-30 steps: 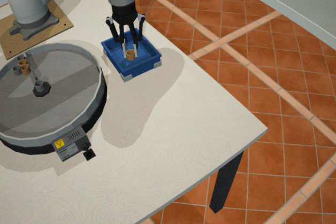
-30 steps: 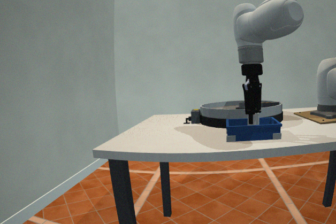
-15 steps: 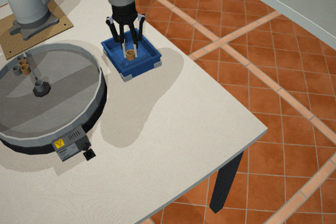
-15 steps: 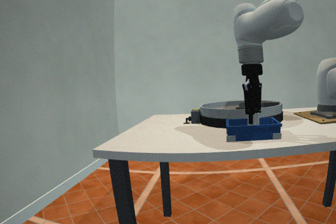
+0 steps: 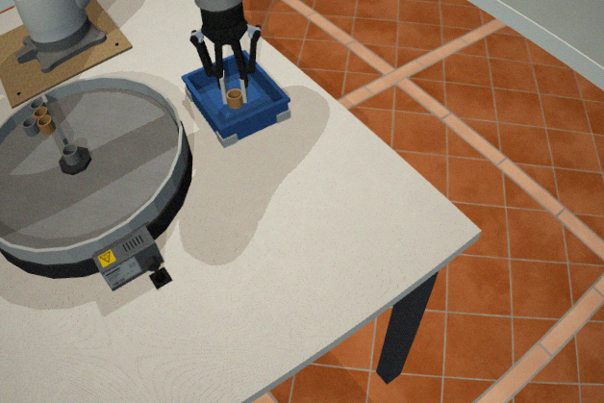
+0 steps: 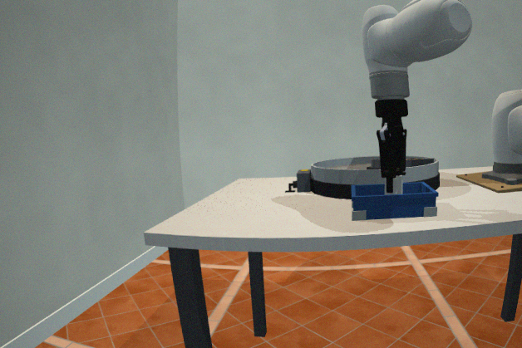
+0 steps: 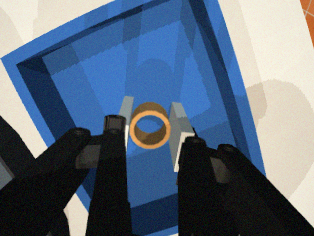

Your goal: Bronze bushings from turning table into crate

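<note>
Now: hand 2 cm above the crate.
</note>
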